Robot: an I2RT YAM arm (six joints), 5 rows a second.
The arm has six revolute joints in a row. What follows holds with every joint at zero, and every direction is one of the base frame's.
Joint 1 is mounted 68.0 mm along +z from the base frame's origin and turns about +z.
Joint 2 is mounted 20.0 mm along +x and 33.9 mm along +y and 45.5 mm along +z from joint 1 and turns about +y.
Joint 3 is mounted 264.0 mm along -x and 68.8 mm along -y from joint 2 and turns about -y.
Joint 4 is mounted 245.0 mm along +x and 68.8 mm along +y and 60.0 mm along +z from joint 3 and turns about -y.
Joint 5 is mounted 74.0 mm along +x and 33.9 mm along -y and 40.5 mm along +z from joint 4 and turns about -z.
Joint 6 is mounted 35.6 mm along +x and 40.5 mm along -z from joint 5 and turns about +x.
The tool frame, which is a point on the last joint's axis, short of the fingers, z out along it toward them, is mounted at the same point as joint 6; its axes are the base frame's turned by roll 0.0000, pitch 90.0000 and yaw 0.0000 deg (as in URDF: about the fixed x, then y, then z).
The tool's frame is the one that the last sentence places.
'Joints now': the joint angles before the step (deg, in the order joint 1, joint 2, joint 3, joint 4, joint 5, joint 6). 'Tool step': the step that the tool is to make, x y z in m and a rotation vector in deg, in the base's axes. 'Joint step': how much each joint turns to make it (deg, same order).
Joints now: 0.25 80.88 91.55 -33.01 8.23 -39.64
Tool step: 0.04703 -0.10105 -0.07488 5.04 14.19 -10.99
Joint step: -16.46 12.72 0.00 -2.02 -6.15 -0.04
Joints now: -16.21 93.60 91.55 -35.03 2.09 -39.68
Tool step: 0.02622 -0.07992 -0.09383 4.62 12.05 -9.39
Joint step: -9.42 14.49 0.00 1.61 0.00 0.02
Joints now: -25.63 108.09 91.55 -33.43 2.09 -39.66
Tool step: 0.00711 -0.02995 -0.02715 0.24 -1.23 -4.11
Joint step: -3.08 4.77 0.06 5.64 0.08 1.29
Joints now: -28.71 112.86 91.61 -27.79 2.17 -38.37
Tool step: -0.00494 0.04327 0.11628 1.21 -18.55 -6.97
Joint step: 5.09 -9.25 9.25 -3.21 2.89 14.89
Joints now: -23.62 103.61 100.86 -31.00 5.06 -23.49
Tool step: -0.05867 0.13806 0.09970 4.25 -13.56 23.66
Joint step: 17.31 -17.04 0.57 -5.69 -9.20 3.67
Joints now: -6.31 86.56 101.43 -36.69 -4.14 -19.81
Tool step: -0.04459 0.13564 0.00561 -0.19 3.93 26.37
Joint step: 25.73 -3.71 -0.03 -7.58 -0.70 -0.03
